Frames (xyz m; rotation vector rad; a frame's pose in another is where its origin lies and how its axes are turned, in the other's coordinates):
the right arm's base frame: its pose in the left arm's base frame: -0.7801 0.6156 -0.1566 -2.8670 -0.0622 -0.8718
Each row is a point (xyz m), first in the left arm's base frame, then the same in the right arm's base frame.
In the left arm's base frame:
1: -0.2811 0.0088 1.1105
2: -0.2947 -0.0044 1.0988
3: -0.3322 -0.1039 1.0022
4: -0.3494 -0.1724 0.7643
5: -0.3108 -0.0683 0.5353
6: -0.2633 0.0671 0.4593
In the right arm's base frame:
1: 1.1212 0.4814 -0.8567
2: 1.1034 0.4949 -0.8565
3: 1.0187 0.6023 -0.8127
4: 0.8722 0.6985 -0.6371
5: 0.7766 0.6275 -0.4122
6: 0.7734 0.5070 -0.3033

